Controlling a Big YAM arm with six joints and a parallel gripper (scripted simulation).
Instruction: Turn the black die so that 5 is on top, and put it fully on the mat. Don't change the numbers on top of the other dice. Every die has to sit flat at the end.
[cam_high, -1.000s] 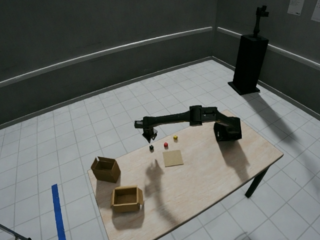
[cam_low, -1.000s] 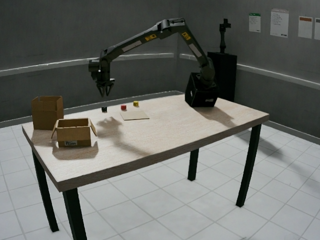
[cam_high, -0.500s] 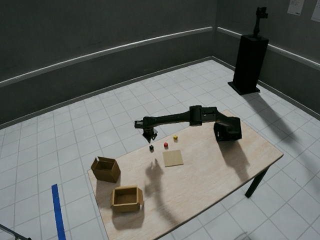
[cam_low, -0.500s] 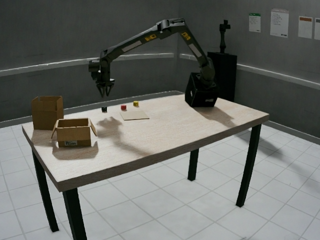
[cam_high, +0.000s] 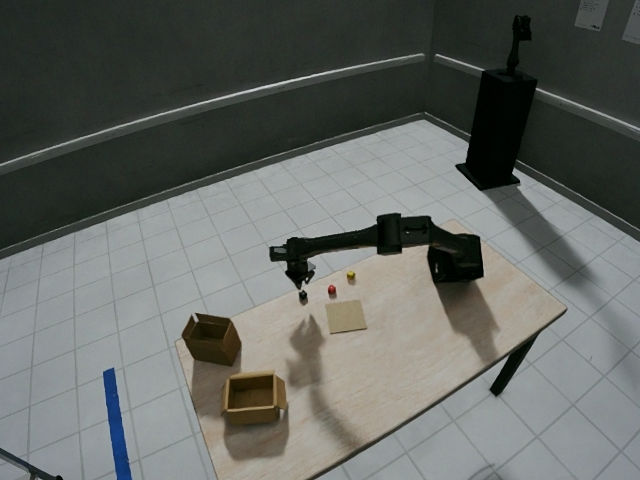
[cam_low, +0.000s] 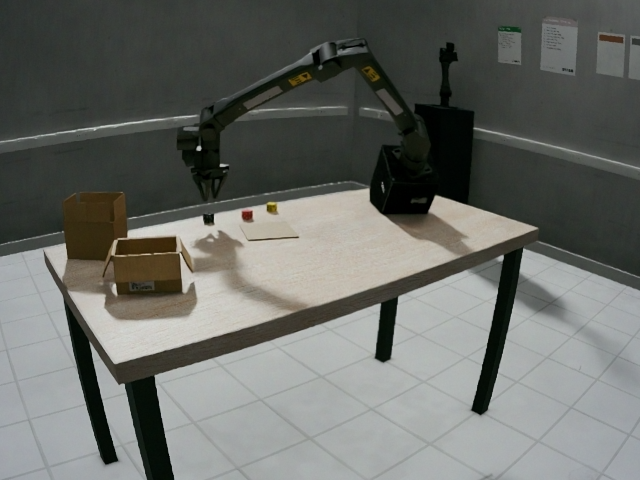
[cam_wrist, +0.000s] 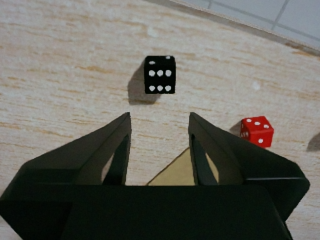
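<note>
My gripper is now 1 cm to the left of the black die and 6 cm above it. The rest, counted from my hand: yellow die: 21 cm behind, 5 cm to the right, 6 cm below; then red die: 12 cm behind, 6 cm below; then tan mat: 13 cm behind, 14 cm to the left, 7 cm below.
</note>
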